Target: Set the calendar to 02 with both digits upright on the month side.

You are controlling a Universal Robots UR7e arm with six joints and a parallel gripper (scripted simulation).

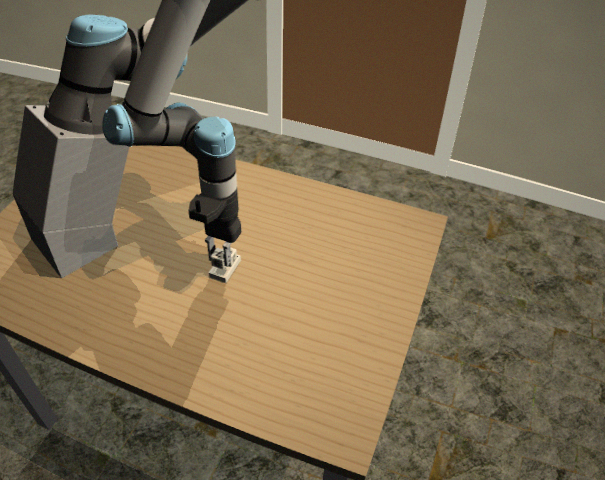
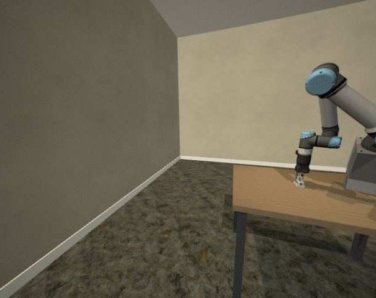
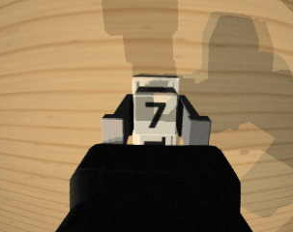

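Now: hand 20 mm to the right of the calendar tray and 50 mm above it. Round my hand: digit cube: 10 mm below.
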